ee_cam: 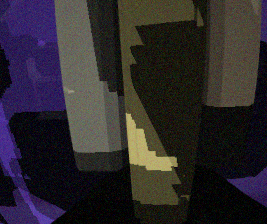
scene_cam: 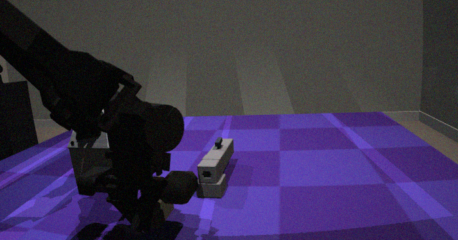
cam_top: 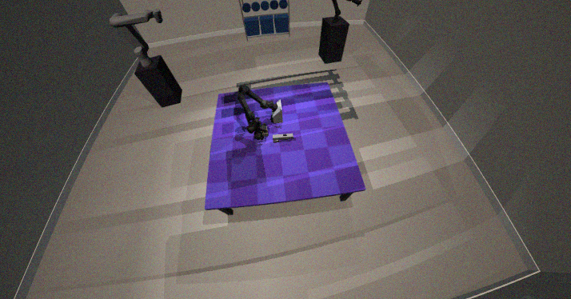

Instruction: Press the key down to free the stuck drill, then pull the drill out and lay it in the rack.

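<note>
Now: gripper tip 1 cm short of the rack, 5 cm to the right of it and 1 cm below it. The rest, counted from my gripper tip: black key (12 cm ahead, 23 cm to the left, 5 cm above).
</note>
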